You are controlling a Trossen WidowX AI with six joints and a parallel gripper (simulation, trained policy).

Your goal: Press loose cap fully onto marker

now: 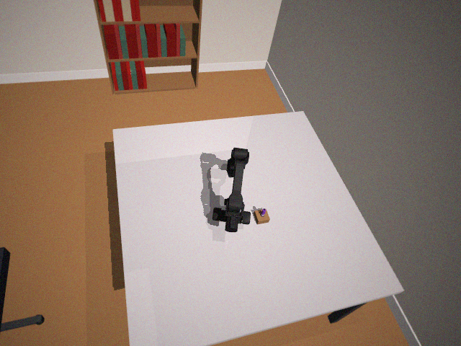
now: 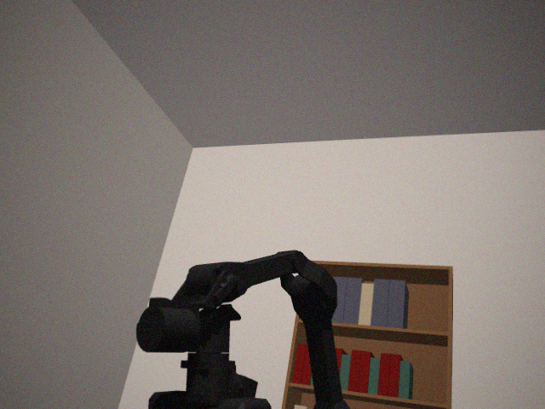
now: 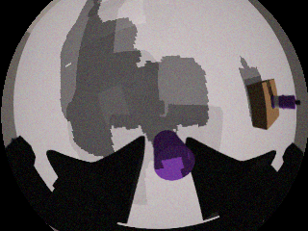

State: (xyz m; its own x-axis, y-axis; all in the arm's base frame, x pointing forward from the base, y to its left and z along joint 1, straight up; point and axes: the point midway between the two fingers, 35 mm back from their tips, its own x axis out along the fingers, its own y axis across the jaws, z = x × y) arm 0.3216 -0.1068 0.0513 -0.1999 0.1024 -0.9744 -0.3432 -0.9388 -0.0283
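The purple marker is 1 cm ahead of my gripper tip, 17 cm to the left of it and 5 cm above it. Round my gripper tip: purple cap (1 cm ahead, 1 cm above).
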